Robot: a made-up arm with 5 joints.
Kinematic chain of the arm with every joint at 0, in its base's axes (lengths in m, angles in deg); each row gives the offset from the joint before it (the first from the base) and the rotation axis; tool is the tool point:
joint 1: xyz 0 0 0.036 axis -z
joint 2: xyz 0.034 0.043 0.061 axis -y
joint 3: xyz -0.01 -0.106 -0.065 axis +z
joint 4: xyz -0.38 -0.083 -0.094 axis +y
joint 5: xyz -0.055 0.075 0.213 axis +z
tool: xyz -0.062 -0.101 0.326
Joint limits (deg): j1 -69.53..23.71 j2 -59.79..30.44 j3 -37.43..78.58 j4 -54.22..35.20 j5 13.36..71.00
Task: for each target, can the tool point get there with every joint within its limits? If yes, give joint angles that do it. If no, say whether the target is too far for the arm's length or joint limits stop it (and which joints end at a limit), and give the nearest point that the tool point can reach.
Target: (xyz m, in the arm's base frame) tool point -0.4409 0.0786 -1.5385
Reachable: no: too far | nearest point -0.7622 0.1359 -0.2830 | short by 1.297 m
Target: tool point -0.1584 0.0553 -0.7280
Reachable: no: joint limits stop it (at a limit: joint 2, joint 4, joint 5) | nearest point -0.7266 0.2537 -0.2798 | short by 0.750 m
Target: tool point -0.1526 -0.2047 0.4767
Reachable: yes | joints -8.21 -4.54 3.00 13.78 66.24
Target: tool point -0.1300 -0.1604 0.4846
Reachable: yes | joints 8.83 -12.07 -2.33 22.48 44.08
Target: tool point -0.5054 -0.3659 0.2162
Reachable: yes | joints -33.16 21.85 -16.06 -15.22 47.51
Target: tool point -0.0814 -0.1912 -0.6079
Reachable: no: joint limits stop it (at a limit: joint 1, joint 2, joint 4, joint 5) | nearest point -0.3159 -0.7015 -0.2796 | short by 0.651 m
